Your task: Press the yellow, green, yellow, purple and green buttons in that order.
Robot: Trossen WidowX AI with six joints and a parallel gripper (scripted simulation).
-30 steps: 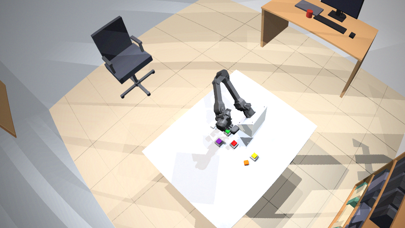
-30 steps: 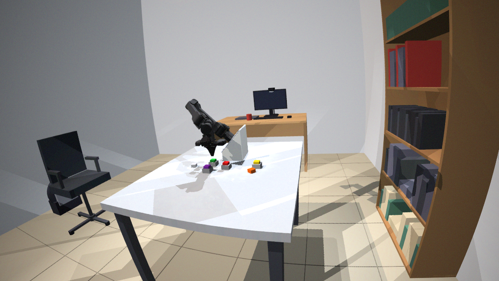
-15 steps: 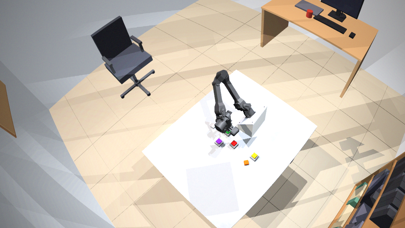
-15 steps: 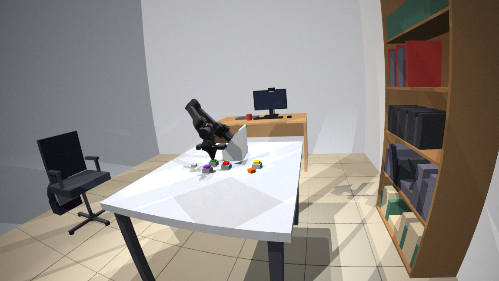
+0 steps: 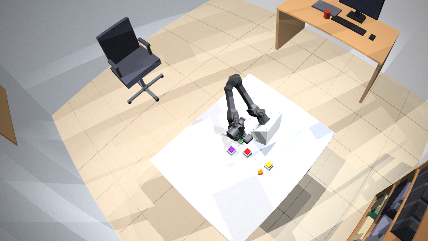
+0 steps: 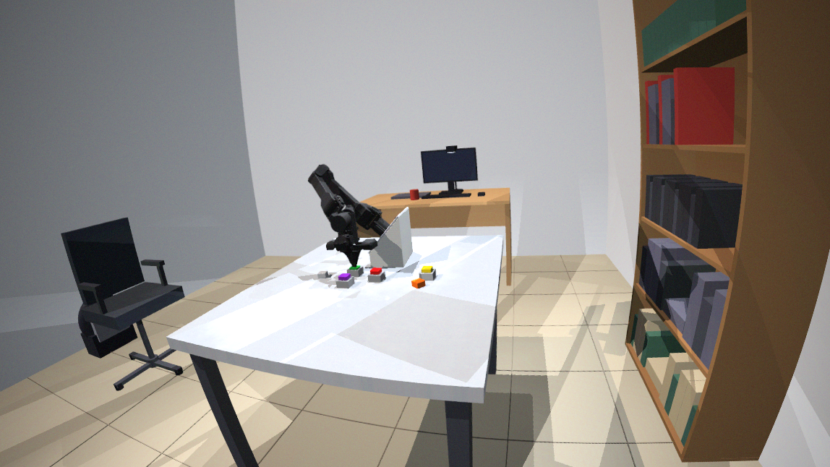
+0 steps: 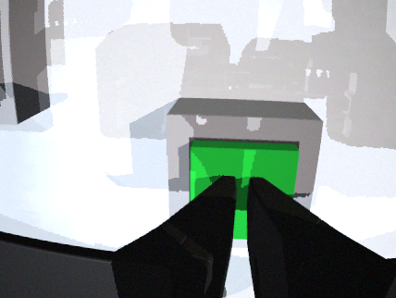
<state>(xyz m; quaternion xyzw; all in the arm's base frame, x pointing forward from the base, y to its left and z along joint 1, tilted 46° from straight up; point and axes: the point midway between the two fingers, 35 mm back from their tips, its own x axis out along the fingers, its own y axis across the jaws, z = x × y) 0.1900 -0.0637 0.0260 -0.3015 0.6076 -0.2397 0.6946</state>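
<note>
Now: gripper tip 1 cm above the green button. From my gripper tip the other things lie so: red button 10 cm to the left, 4 cm ahead; purple button 10 cm ahead, 1 cm to the left; small grey block 12 cm to the right, 4 cm ahead, 2 cm below.
</note>
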